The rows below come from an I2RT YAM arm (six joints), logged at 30 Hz.
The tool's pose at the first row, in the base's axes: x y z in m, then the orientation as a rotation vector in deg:
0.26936, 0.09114, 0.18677, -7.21, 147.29, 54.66
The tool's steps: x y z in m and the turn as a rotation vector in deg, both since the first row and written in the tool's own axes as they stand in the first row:
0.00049, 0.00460, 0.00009, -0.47, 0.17, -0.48
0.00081, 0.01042, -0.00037, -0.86, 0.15, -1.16
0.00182, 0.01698, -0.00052, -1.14, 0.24, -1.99
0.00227, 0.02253, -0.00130, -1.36, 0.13, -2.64
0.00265, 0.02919, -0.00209, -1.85, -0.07, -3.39
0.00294, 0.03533, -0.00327, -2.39, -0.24, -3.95
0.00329, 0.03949, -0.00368, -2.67, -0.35, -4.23
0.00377, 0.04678, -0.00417, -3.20, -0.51, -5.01
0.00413, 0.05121, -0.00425, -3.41, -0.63, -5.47
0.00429, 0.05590, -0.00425, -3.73, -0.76, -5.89
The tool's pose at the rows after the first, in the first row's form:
0.26794, 0.09474, 0.18931, -8.04, 147.09, 55.12
0.26623, 0.09890, 0.19304, -9.00, 146.69, 55.38
0.26383, 0.10387, 0.19674, -10.18, 146.38, 55.45
0.26196, 0.10763, 0.20047, -11.00, 145.97, 55.47
0.25991, 0.11223, 0.20492, -11.98, 145.33, 55.78
0.25792, 0.11617, 0.20935, -12.74, 144.74, 56.23
0.25656, 0.11910, 0.21203, -13.11, 144.42, 56.46
0.25437, 0.12438, 0.21661, -14.14, 143.76, 56.82
0.25306, 0.12773, 0.21922, -14.71, 143.40, 56.88
0.25189, 0.13132, 0.22201, -15.25, 142.99, 57.11

